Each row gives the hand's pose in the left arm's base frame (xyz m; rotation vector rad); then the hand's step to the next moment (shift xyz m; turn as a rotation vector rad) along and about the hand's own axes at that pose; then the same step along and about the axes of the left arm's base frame.
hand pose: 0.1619 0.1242 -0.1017 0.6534 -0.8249 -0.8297
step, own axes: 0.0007 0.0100 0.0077 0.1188 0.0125 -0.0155
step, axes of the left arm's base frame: -0.0024 0.0032 0.0120 0.0665 -0.0898 0.0450
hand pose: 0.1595 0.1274 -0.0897 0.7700 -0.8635 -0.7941
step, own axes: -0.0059 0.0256 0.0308 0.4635 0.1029 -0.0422
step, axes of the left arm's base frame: -0.0220 0.0096 0.0326 0.2586 -0.3288 0.2285
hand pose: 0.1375 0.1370 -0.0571 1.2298 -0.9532 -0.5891
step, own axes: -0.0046 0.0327 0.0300 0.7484 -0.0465 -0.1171
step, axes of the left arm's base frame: -0.0316 -0.0030 0.0313 0.4828 -0.5623 0.1632
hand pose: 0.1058 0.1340 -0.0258 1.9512 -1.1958 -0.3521
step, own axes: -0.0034 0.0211 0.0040 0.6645 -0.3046 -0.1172
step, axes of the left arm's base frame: -0.0172 -0.0039 0.0127 0.5994 -0.4322 -0.0445
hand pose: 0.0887 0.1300 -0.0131 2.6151 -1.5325 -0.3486
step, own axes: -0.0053 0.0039 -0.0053 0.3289 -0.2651 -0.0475
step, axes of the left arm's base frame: -0.0045 0.0025 0.0067 0.3912 -0.1573 -0.0542
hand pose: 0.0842 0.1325 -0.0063 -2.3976 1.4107 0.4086
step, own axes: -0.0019 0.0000 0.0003 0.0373 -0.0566 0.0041
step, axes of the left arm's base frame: -0.0009 0.0016 0.0005 0.0670 -0.0018 -0.0112
